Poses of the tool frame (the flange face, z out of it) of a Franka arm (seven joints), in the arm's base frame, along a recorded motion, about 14 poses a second.
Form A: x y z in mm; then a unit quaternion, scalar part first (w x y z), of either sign.
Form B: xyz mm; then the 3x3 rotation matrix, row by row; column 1 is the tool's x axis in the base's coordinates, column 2 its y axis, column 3 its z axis. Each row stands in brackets. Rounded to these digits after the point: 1 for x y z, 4 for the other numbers.
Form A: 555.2, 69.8, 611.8, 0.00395, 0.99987, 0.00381, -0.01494
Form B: [555.2, 69.8, 611.8], [[0.9995, 0.0077, -0.0298], [0.0075, -0.9999, -0.0080], [-0.0299, 0.0078, -0.9995]]
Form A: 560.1, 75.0, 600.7, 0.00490, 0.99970, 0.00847, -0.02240
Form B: [560.1, 75.0, 600.7], [[0.9989, 0.0172, -0.0447], [0.0167, -0.9998, -0.0102], [-0.0449, 0.0094, -0.9989]]
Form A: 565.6, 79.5, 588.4, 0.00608, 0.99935, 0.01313, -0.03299
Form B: [565.6, 79.5, 588.4], [[0.9975, 0.0266, -0.0658], [0.0258, -0.9996, -0.0130], [-0.0661, 0.0113, -0.9977]]
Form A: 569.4, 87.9, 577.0, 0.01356, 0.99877, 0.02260, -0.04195
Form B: [569.4, 87.9, 577.0], [[0.9955, 0.0463, -0.0832], [0.0440, -0.9986, -0.0290], [-0.0844, 0.0252, -0.9961]]
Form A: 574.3, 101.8, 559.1, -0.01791, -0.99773, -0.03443, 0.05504
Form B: [574.3, 101.8, 559.1], [[0.9916, 0.0707, -0.1086], [0.0667, -0.9970, -0.0395], [-0.1111, 0.0319, -0.9933]]
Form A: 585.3, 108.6, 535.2, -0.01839, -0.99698, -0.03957, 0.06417
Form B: [585.3, 108.6, 535.2], [[0.9886, 0.0813, -0.1265], [0.0765, -0.9962, -0.0417], [-0.1294, 0.0316, -0.9911]]
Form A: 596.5, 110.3, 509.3, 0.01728, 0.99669, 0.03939, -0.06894
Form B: [596.5, 110.3, 509.3], [[0.9874, 0.0809, -0.1361], [0.0761, -0.9963, -0.0399], [-0.1388, 0.0290, -0.9899]]
